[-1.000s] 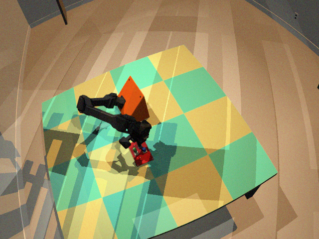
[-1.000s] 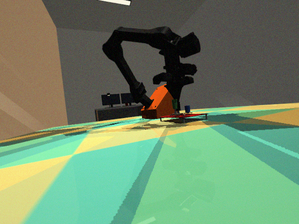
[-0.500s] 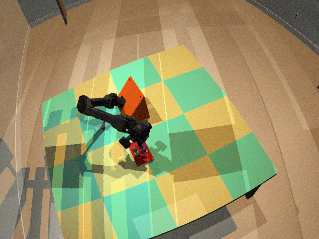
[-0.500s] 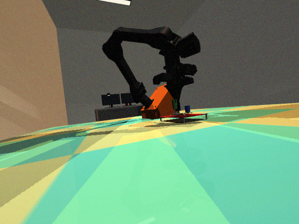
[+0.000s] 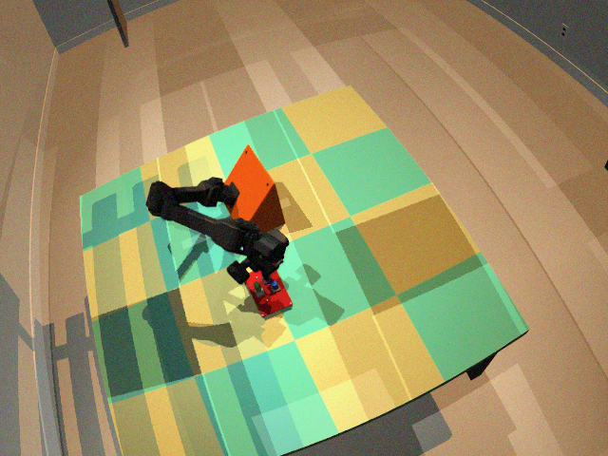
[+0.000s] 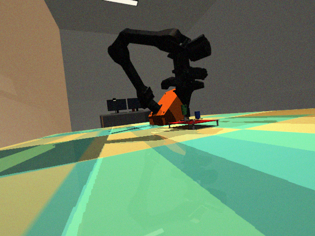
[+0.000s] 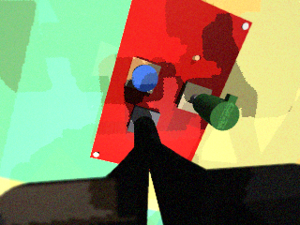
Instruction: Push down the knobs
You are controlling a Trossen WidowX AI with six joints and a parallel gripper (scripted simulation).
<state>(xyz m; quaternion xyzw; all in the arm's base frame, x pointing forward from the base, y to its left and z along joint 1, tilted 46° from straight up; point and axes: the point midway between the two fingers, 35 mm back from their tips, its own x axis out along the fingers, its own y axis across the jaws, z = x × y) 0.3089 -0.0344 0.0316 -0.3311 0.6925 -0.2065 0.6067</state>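
Now: the green knob 40 mm to the right of my gripper tip and 30 mm ahead of it. The rest, counted from my gripper tip: black knob (30 mm below).
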